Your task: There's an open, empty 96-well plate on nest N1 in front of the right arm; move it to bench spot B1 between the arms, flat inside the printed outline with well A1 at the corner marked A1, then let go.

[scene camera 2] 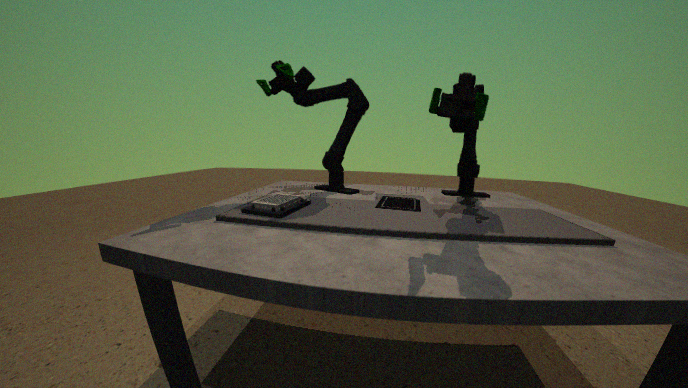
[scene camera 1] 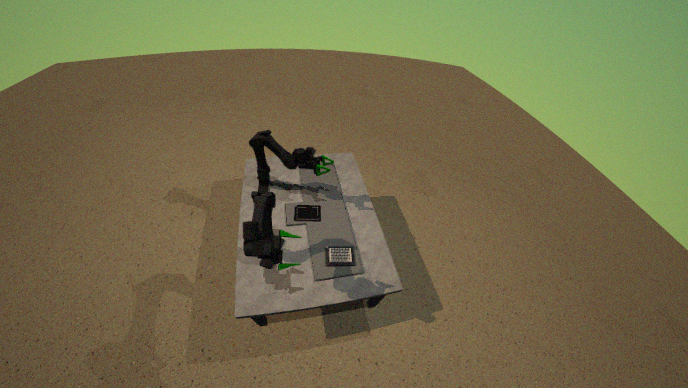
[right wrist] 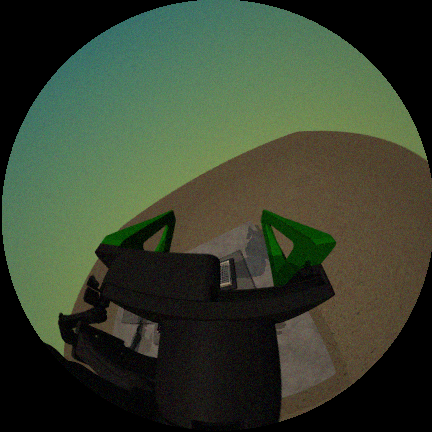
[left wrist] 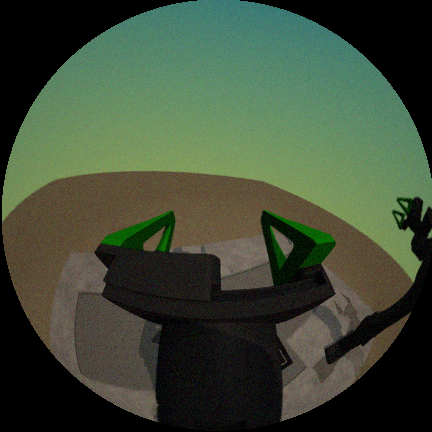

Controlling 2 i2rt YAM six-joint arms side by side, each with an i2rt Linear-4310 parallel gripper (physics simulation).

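Seen in the pictures: left gripper, fingertip midpoint: (scene camera 2: 455, 92) (scene camera 1: 332, 166) (left wrist: 217, 214); right gripper, fingertip midpoint: (scene camera 2: 266, 74) (scene camera 1: 301, 250) (right wrist: 217, 214) (left wrist: 394, 204); left arm's base, origin of the base link: (scene camera 2: 465, 194) (scene camera 1: 263, 183); right arm's base, origin of the base link: (scene camera 2: 336, 190) (left wrist: 342, 345).
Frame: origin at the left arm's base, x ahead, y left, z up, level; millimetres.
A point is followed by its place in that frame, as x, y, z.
The pale 96-well plate (scene camera 1: 340, 254) {458, -627, 38} (scene camera 2: 278, 201) {484, -613, 38} (right wrist: 226, 273) {444, -655, 39} sits on the dark nest N1 (scene camera 1: 327, 263) {379, -667, 25} (scene camera 2: 250, 212) {535, -666, 18}, at the lower right of the table in scene camera 1. Bench spot B1 (scene camera 1: 307, 213) {298, -305, 15} (scene camera 2: 398, 203) {312, -304, 15} is a black pad with a thin pale outline; its A1 mark is too small to read. My right gripper (scene camera 1: 300, 251) {237, -791, 449} (scene camera 2: 270, 81) {237, -791, 449} (right wrist: 217, 214) {237, -791, 449} is open and empty, high above the table and apart from the plate. My left gripper (scene camera 1: 331, 165) {450, -191, 315} (scene camera 2: 458, 102) {450, -191, 315} (left wrist: 217, 214) {450, -191, 315} is open and empty, high over the far end of the table in scene camera 1.
A thin grey perforated board (scene camera 1: 327, 232) {408, -458, 13} (scene camera 2: 540, 225) {455, 53, 13} lies on the pale table (scene camera 1: 370, 240) {669, -537, 0} (scene camera 2: 350, 265) {696, -386, 0}, under the nest and the black pad. Both black arms stand along one long side of the table. Arm shadows fall across the board and table.
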